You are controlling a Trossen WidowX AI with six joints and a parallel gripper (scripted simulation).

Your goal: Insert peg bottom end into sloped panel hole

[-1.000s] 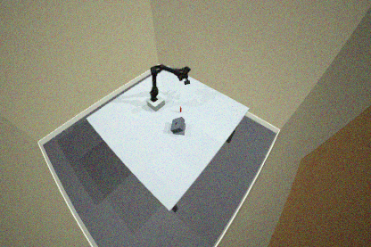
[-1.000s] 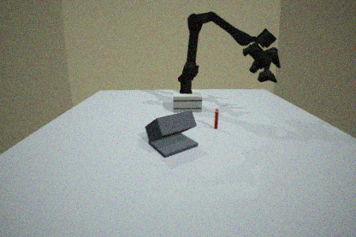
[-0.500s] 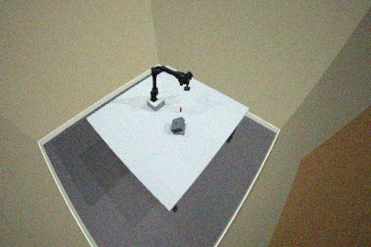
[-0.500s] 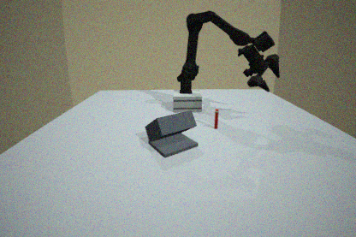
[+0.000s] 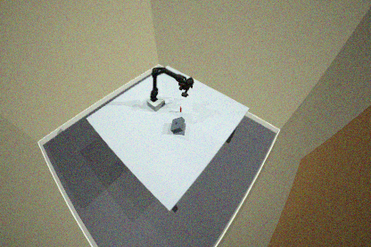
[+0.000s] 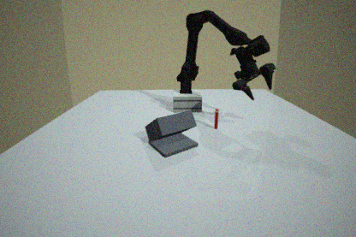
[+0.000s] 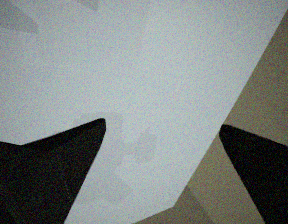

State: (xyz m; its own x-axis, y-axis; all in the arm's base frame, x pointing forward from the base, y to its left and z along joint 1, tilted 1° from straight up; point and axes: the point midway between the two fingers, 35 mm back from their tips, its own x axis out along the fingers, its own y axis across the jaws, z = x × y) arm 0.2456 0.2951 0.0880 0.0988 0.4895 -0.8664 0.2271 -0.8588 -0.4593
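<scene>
The red square peg is 200 mm to the right of my gripper tip, 80 mm below it and 40 mm ahead of it. From my gripper tip the other things lie so: grey sloped panel (370 mm to the right, 170 mm ahead, 70 mm below).
</scene>
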